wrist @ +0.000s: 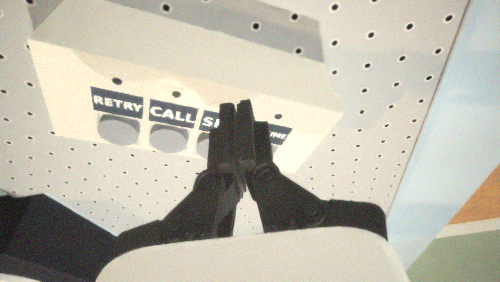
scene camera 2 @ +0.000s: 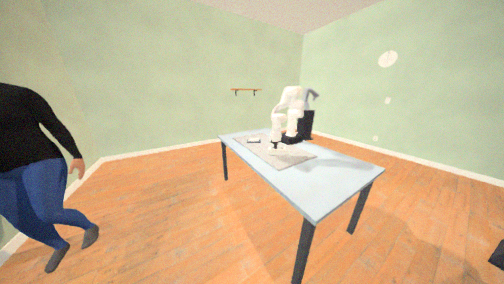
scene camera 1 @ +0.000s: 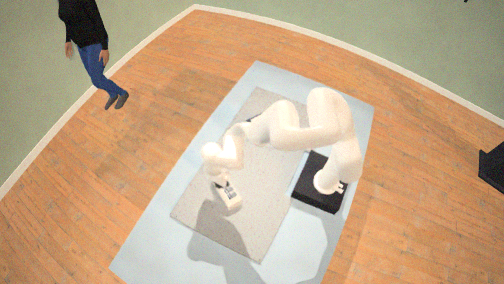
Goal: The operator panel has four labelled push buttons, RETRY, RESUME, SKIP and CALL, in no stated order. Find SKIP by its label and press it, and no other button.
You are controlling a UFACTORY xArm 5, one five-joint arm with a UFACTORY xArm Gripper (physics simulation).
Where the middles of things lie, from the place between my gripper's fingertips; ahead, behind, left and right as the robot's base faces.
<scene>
I see my gripper 3 cm past the cream operator panel (wrist: 154,69), 1 cm to the left of it and 3 cm above it.
</scene>
